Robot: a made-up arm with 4 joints.
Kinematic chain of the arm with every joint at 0, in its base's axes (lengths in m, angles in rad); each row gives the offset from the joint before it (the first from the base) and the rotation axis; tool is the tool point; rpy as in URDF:
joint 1: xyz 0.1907 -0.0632 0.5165 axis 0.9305 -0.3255 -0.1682
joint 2: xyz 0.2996 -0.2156 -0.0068 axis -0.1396 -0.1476 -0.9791
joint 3: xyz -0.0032 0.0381 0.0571 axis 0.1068 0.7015 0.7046
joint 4: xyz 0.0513 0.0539 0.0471 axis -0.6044 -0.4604 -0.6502
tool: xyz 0.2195 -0.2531 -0.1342 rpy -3.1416 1.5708 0
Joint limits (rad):
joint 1: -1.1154..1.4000
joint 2: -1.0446..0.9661
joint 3: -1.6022..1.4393
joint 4: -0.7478..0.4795
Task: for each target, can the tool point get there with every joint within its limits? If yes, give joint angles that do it. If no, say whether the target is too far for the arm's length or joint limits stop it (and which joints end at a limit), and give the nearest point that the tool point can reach.
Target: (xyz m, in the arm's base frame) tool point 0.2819 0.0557 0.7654
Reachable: no: joint limits stop it (at a limit: joint 1, joint 2, joint 4) | nearest point 0.2854 -0.0506 0.7513 | short by 0.107 m
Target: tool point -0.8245 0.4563 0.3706
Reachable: no: too far | nearest point 0.1553 -0.1594 0.3982 | short by 1.157 m
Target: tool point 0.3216 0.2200 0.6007
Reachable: no: joint limits stop it (at a limit: joint 1, joint 3, joint 4) | nearest point 0.4291 0.0805 0.4522 | short by 0.230 m
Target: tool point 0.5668 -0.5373 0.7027
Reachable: yes | joints -0.1578 -0.0239 -0.8673 0.1740
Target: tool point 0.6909 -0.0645 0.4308
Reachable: yes | joints 0.8696 -0.6865 0.8600 0.0663
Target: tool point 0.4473 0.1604 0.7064
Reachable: no: joint limits stop it (at a limit: joint 1, joint 2, joint 4) | nearest point 0.5129 0.0349 0.5377 | short by 0.220 m
